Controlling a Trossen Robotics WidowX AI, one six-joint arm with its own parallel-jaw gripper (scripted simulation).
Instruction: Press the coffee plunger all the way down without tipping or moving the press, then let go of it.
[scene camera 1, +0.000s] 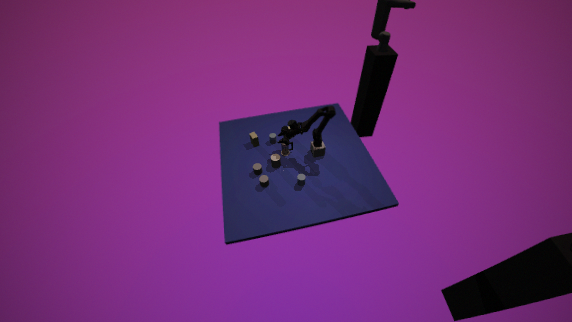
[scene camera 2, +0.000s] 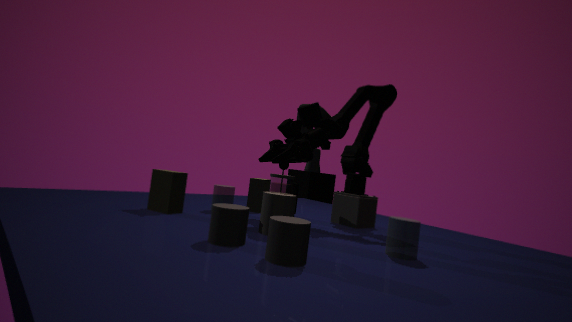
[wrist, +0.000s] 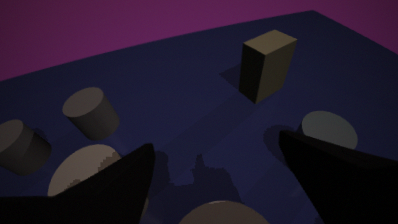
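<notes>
Open and holding nothing, the gripper (scene camera 2: 265, 161) is visible both there and in the wrist view (wrist: 216, 144).
</notes>
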